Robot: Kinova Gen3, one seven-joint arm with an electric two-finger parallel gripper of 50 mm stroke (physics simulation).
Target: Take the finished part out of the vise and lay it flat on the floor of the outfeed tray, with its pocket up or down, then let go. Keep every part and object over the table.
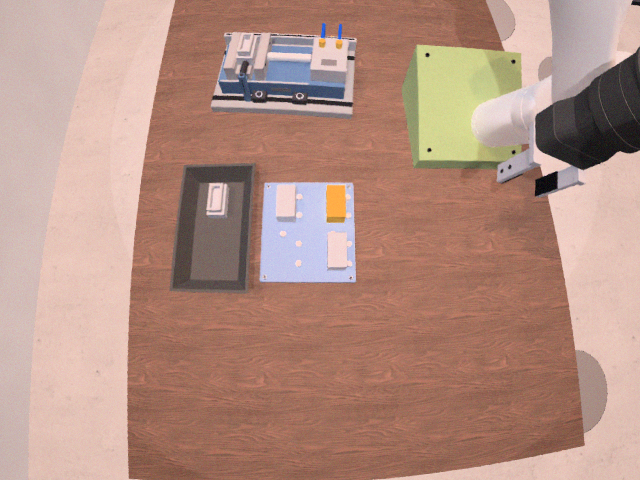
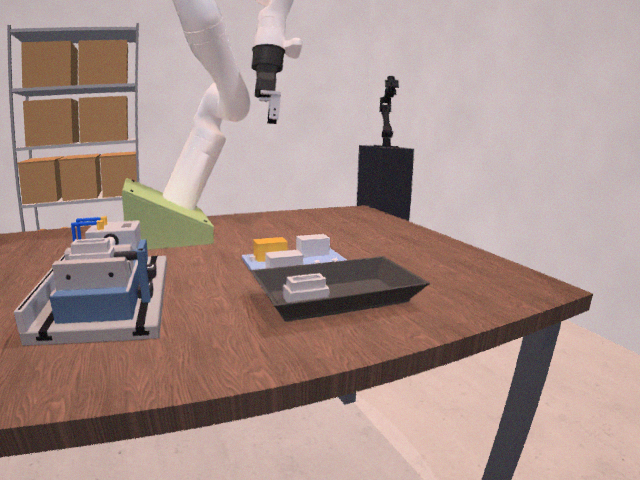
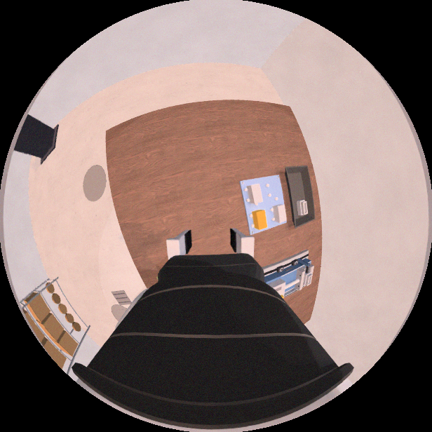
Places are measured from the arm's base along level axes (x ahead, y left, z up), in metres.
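Pixels of known places: gripper, fingertip midpoint: [image 1: 519, 181] [image 2: 272, 121]; arm's base, origin of the base link: [image 1: 492, 124] [image 2: 178, 202].
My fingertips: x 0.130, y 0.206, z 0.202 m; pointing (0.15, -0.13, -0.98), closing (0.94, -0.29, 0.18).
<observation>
Ahead of a thing's pixels: the offset from my fingertips to its top centre. "pt": to the spot under its first point.
The finished part @(0.340 m ahead, 0.410 m right, 0.159 m down) [image 1: 246, 45] [image 2: 92, 248], pale grey with a pocket on top, sits pocket up between the jaws of the vise @(0.268 m ahead, 0.399 m right, 0.174 m down) [image 1: 289, 71] [image 2: 95, 305] [image 3: 285, 276]. The outfeed tray [image 1: 184, 227] [image 2: 356, 303] [image 3: 291, 195] is dark grey with sloping walls. A similar pale part @(0.414 m ahead, 0.112 m right, 0.227 m down) [image 1: 217, 199] [image 2: 306, 288] [image 3: 302, 207] lies pocket up on its floor, toward the end nearer the vise. My gripper [image 1: 521, 183] [image 2: 271, 121] [image 3: 210, 237] is open and empty, high up near the robot-base side, far from the vise and the tray.
A light blue plate @(0.252 m ahead, 0.043 m right, 0.265 m down) [image 1: 315, 227] [image 3: 262, 183] beside the tray holds two white blocks @(0.286 m ahead, 0.091 m right, 0.230 m down) [image 1: 285, 201] @(0.206 m ahead, 0.007 m left, 0.230 m down) [image 1: 337, 249] and an orange block @(0.197 m ahead, 0.082 m right, 0.230 m down) [image 1: 336, 203] [image 2: 269, 249]. A blue lever @(pt 0.351 m ahead, 0.333 m right, 0.200 m down) [image 1: 243, 85] [image 2: 143, 273] stands at the vise's side. The green robot base [image 1: 449, 103] [image 2: 155, 224] rises from the table.
</observation>
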